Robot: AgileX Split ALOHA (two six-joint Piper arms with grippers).
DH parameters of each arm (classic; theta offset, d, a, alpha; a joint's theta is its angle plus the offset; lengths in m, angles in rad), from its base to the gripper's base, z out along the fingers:
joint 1: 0 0.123 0 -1.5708
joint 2: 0.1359 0 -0.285 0
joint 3: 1.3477 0 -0.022 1.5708
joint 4: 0 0.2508 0 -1.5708
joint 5: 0 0 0.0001 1.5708
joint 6: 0 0.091 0 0
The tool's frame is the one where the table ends.
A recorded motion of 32 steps. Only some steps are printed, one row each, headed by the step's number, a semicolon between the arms.
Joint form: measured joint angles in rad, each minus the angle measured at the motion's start. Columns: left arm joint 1, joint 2, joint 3, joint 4, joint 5, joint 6; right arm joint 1, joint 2, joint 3, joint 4, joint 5, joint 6.
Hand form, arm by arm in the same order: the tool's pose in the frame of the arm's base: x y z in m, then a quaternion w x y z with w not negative. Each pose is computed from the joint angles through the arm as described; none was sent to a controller.
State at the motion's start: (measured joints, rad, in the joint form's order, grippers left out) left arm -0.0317 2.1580 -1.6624 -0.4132 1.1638 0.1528; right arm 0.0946 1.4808 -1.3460 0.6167 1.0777 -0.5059
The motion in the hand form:
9: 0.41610 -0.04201 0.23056 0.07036 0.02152 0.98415 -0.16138; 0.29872 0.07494 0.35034 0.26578 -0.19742 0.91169 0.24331
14: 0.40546 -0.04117 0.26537 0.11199 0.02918 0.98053 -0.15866; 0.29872 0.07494 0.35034 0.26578 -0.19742 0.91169 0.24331
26: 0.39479 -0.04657 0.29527 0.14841 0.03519 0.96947 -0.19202; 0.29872 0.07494 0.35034 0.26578 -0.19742 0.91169 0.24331
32: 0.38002 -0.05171 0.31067 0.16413 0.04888 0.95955 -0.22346; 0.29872 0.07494 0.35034 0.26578 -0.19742 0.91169 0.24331
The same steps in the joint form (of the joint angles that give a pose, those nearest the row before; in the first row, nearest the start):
9: 0.0000 -0.1408 0.0000 0.0634 0.0122 -0.0258; 0.0000 0.0000 0.0000 0.0000 0.0000 0.0000
14: 0.0000 -0.2257 0.0000 0.0697 0.0122 -0.0257; 0.0000 0.0000 0.0000 0.0000 0.0000 0.0000
26: 0.0000 -0.2945 0.0000 -0.0038 0.0122 -0.0045; 0.0000 0.0000 0.0000 0.0000 0.0000 0.0000
32: 0.0000 -0.3576 0.0426 -0.0780 0.0122 0.0397; 0.0000 0.0000 0.0000 0.0000 0.0000 0.0000

